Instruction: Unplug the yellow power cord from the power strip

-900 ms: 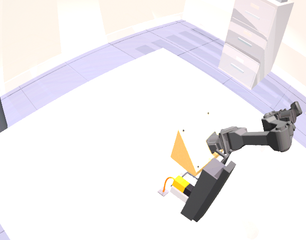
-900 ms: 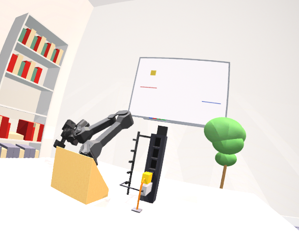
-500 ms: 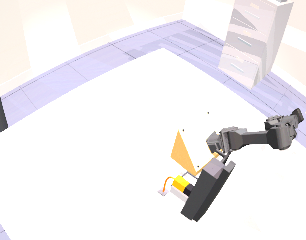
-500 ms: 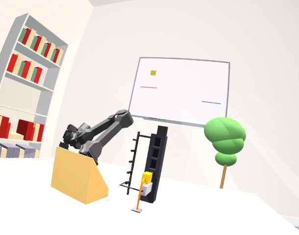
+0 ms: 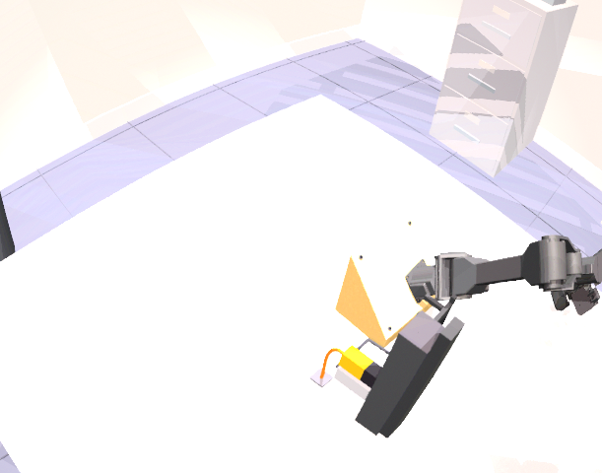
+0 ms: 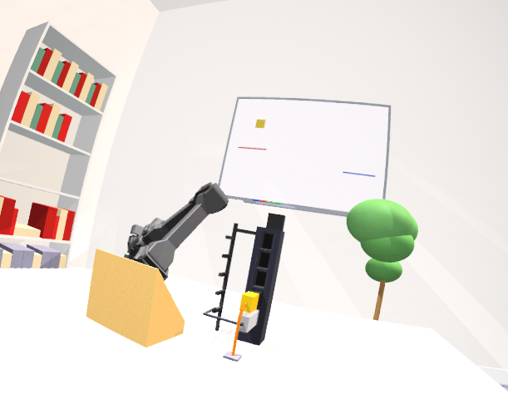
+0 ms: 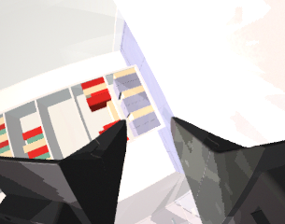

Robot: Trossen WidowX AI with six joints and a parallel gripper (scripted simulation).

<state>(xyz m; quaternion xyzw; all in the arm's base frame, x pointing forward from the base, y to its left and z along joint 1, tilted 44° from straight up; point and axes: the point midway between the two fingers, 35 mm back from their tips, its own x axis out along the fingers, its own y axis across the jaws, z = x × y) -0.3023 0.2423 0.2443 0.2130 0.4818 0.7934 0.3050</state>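
My gripper tip is now 590 mm short of the yellow plug, 300 mm to the left of it and 30 mm below it. Round my gripper tip: grey pad 590 mm ahead, 370 mm to the right, 80 mm below.
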